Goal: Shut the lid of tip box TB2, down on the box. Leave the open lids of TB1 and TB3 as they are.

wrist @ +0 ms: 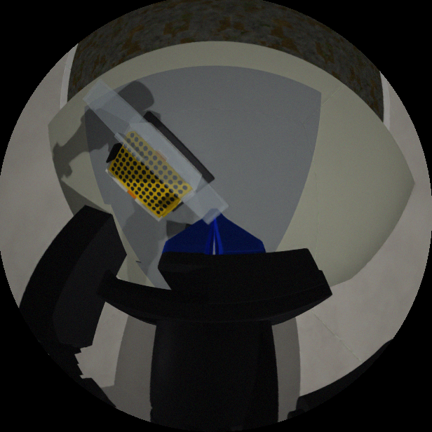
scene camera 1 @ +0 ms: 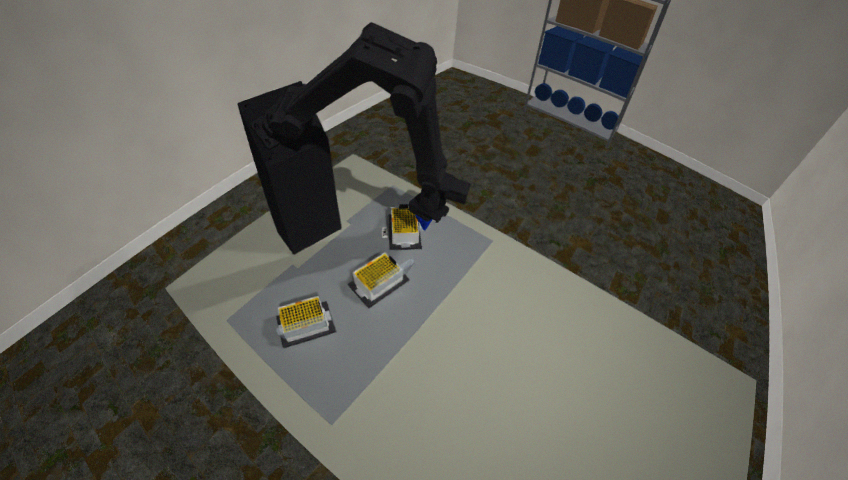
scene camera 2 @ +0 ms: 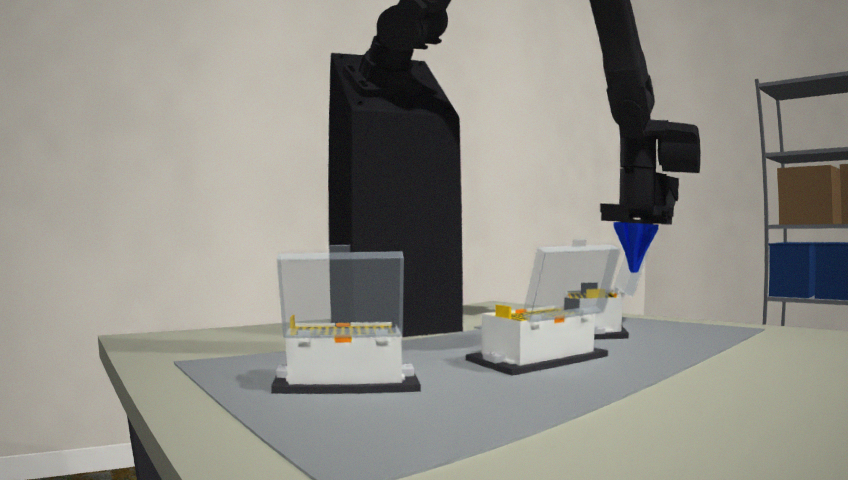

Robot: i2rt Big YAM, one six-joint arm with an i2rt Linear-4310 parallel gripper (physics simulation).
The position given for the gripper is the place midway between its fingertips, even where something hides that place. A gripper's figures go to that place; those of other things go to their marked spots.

Labels:
The gripper (scene camera 2: 634, 272): 89 cm from the lens. A clear lid (scene camera 2: 567, 281) is 68 cm from the lens. A clear lid (scene camera 2: 341, 294) is 57 cm from the lens.

